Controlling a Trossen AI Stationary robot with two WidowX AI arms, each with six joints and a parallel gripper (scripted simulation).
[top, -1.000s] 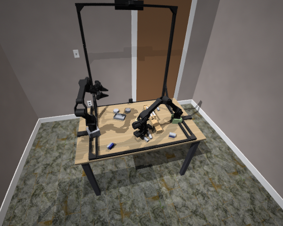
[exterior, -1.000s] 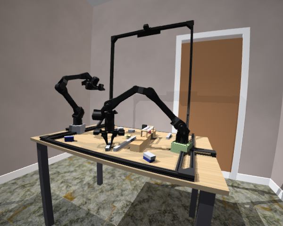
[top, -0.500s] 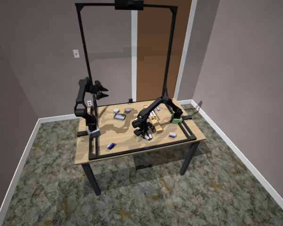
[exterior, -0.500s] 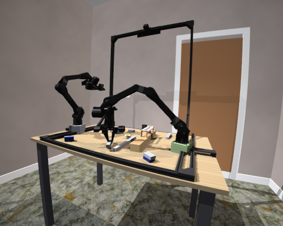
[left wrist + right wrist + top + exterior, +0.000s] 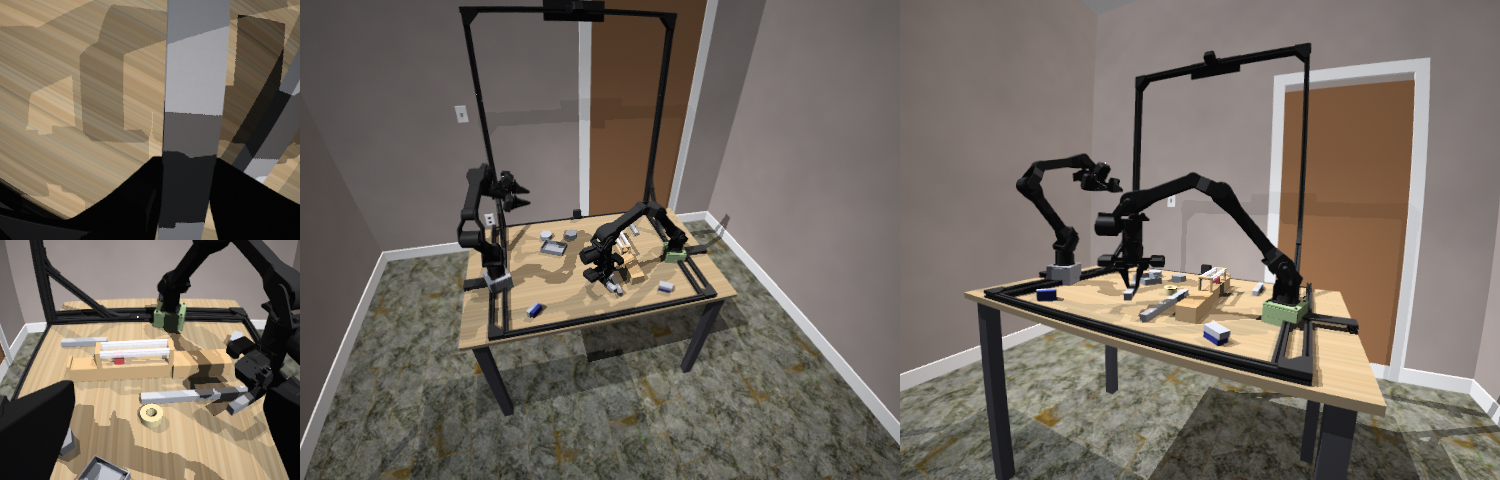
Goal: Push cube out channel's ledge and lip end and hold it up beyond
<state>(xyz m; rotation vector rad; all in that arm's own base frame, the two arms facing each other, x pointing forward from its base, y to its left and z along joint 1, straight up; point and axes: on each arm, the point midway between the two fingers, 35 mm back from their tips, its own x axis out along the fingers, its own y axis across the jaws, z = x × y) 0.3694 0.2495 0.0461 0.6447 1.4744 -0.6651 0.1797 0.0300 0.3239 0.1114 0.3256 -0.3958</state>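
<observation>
Right now the long grey rod is 10 cm behind my left hand, 6 cm to the left of it and 9 cm below it. From my left hand the other things lie so: grey tray 34 cm behind, 17 cm to the right, 10 cm below; wooden channel 26 cm behind, 16 cm to the left, 5 cm below; tape roll 23 cm behind, 9 cm below.
</observation>
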